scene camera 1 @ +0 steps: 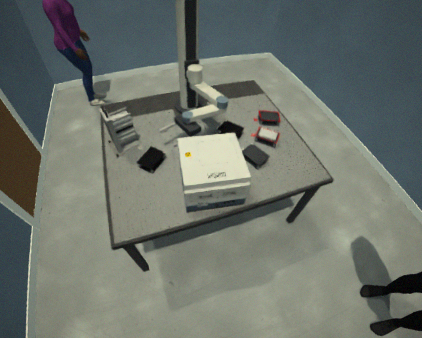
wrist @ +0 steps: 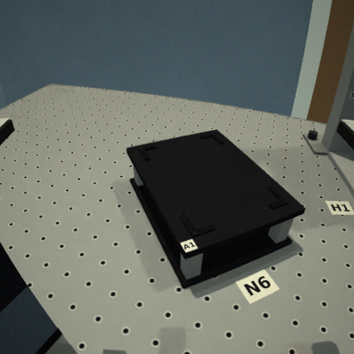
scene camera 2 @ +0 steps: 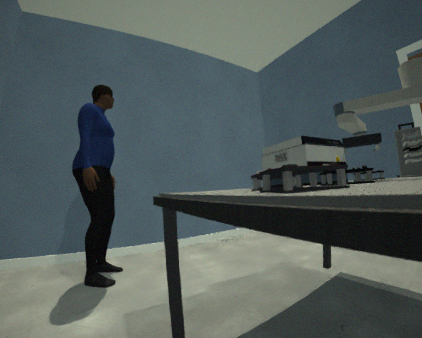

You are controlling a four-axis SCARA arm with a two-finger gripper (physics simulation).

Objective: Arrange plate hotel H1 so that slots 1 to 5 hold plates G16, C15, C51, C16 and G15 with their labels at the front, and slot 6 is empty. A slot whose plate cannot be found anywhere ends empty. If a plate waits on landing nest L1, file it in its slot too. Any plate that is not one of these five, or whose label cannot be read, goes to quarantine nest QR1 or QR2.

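Plate hotel H1 [scene camera 1: 116, 131] [scene camera 2: 409, 150] stands at the table's left end in scene camera 1, with several pale layers whose plate labels are unreadable. Part of its side [wrist: 341, 95] shows at the right of the wrist view. My gripper [scene camera 1: 163, 136] [wrist: 175, 101] is open and empty, between the hotel and the white instrument, facing black nest N6 [scene camera 1: 151, 159] [wrist: 215, 185]. N6 bears no plate. A white plate [scene camera 1: 268, 133] lies on one red-edged nest; the other red-edged nest [scene camera 1: 269, 117] bears no visible plate. Their labels are unreadable here. I cannot tell which nest is L1.
The large white instrument [scene camera 1: 212, 160] [scene camera 2: 310, 153] stands mid-table. A black nest [scene camera 1: 231, 129] is behind it and a dark grey nest [scene camera 1: 256, 156] to its right. One person [scene camera 1: 67, 30] stands behind the table's left end, another [scene camera 2: 97, 140] off to one side.
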